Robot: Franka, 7 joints.
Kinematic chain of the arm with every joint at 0, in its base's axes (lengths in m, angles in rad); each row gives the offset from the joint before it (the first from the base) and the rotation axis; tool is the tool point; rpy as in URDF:
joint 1: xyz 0 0 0.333 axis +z
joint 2: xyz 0 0 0 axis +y
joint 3: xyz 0 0 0.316 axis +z
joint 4: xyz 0.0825 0 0 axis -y
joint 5: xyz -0.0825 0 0.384 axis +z
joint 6: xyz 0 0 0 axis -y
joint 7: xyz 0.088 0 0 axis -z
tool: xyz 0 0 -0.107 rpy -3.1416 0 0
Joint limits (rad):
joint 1: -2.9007..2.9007
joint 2: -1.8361..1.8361
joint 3: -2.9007..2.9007
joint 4: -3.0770..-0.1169
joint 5: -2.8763..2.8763
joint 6: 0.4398..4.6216
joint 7: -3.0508..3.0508
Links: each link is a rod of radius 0.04 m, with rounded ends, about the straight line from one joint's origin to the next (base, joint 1, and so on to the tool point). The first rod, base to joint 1, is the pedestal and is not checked.
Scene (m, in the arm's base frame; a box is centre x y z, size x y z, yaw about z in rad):
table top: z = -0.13
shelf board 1: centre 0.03 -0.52 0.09 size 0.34 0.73 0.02 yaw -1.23
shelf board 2: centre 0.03 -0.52 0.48 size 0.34 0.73 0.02 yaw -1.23
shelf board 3: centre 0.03 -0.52 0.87 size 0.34 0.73 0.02 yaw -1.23
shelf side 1: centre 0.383 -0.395 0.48 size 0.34 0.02 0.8 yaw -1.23
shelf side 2: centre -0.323 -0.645 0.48 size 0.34 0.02 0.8 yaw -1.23
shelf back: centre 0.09 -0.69 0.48 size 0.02 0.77 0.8 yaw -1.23
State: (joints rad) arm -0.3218 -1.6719 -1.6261 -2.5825 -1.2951 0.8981 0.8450
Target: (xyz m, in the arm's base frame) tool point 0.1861 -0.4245 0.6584
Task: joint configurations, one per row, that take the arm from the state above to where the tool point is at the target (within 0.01 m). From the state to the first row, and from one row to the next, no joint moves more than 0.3 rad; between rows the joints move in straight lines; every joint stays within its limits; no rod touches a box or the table.
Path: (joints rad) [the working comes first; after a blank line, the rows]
Joints at the target: 0.4839 -1.0706 -0.8154 -2.0271 -1.5144 1.3953 0.8450
Straight joint move there: touches shelf board 2.

1: -0.4658 -1.4774 -1.3977 -2.3449 -1.5877 0.8475 0.6191
2: -0.6097 -1.2829 -1.1693 -2.1073 -1.8802 0.7968 0.3932
3: -0.7537 -1.0884 -0.9409 -1.8696 -2.1728 0.7462 0.1673
4: -0.5062 -1.0849 -0.9158 -1.9011 -2.0411 0.8760 0.3028
5: -0.2587 -1.0813 -0.8907 -1.9326 -1.9094 1.0058 0.4384
6: -0.0112 -1.0777 -0.8656 -1.9641 -1.7778 1.1357 0.5739
7: 0.2364 -1.0742 -0.8405 -1.9956 -1.6461 1.2655 0.7095
8: 0.4839 -1.0706 -0.8154 -2.0271 -1.5144 1.3953 0.8450

